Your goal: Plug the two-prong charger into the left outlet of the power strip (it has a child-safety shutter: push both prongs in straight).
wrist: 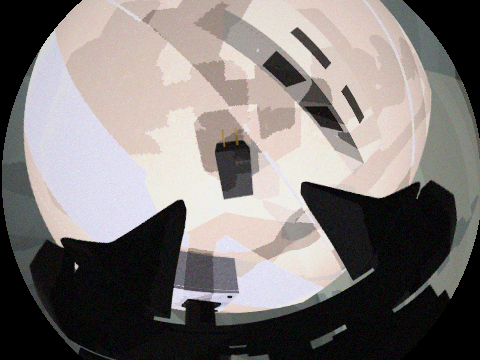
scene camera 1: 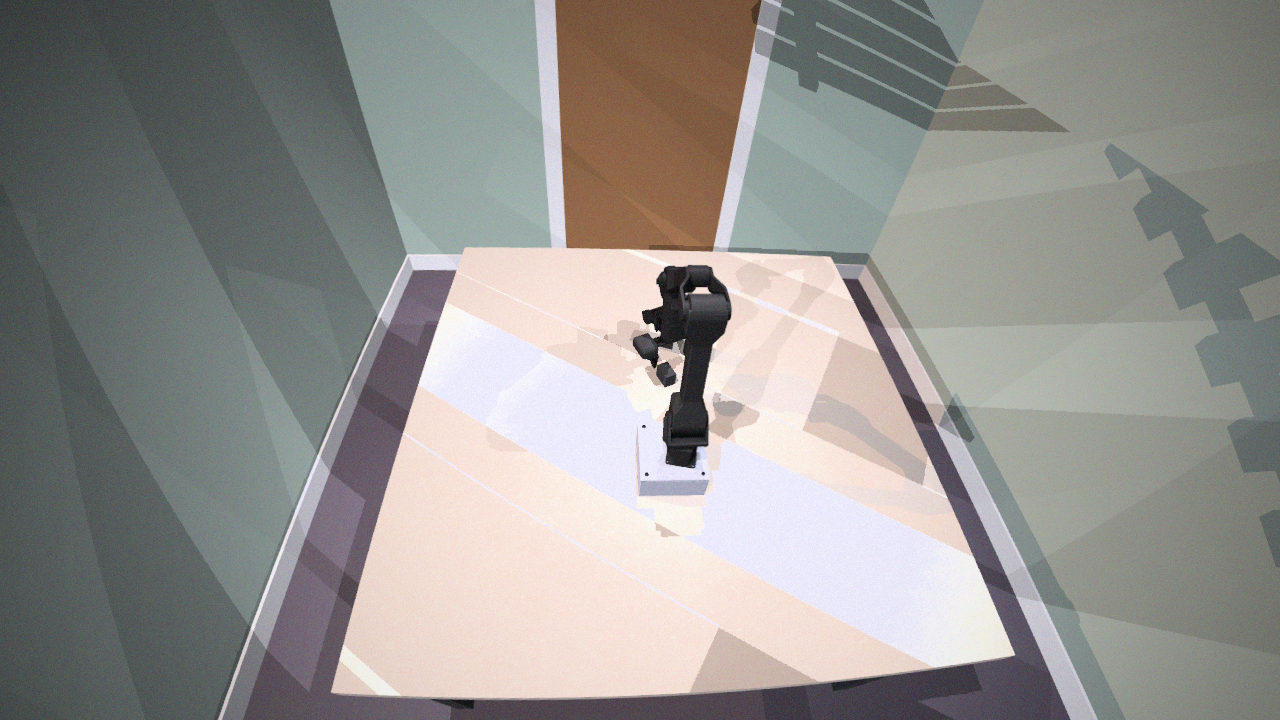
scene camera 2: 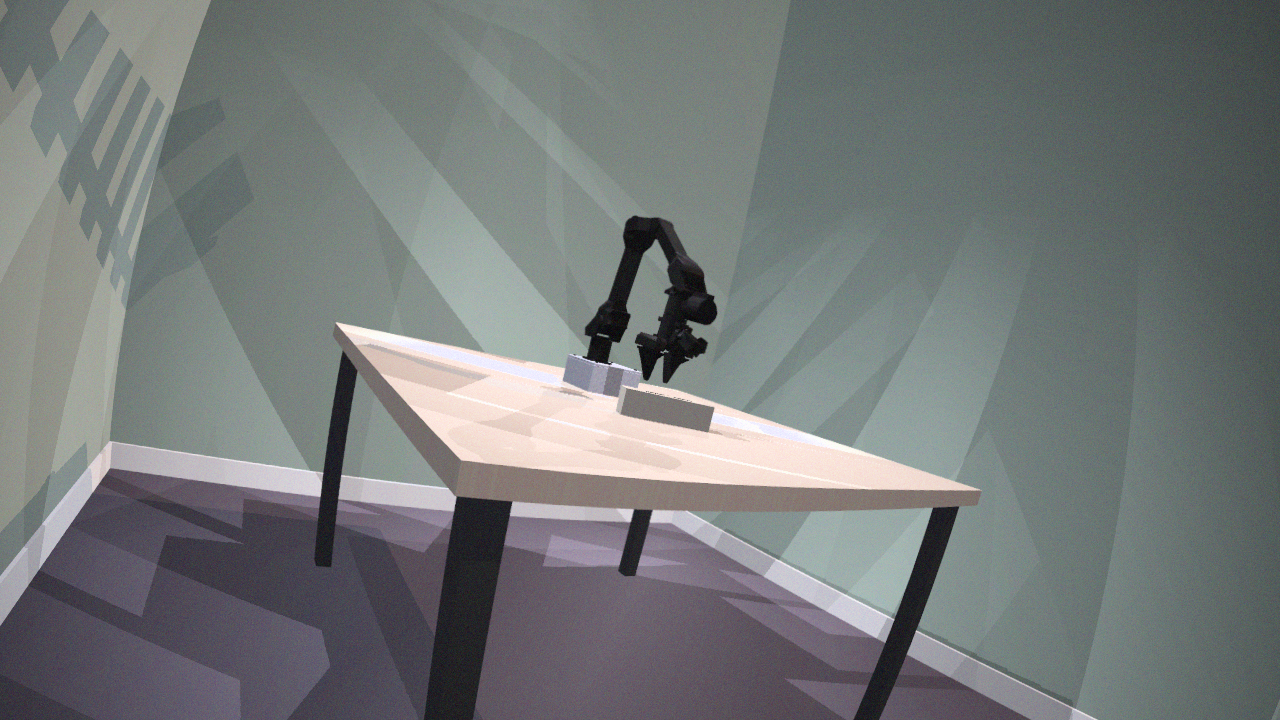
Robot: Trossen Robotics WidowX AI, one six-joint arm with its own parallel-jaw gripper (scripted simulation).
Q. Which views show my gripper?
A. The wrist view, scene camera 1 and scene camera 2: all of them.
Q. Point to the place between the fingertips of my gripper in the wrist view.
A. At 244,196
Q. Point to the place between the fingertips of my gripper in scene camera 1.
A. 669,361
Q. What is my gripper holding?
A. Nothing.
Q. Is my gripper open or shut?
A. Open.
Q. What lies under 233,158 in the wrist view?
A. A two-prong charger.
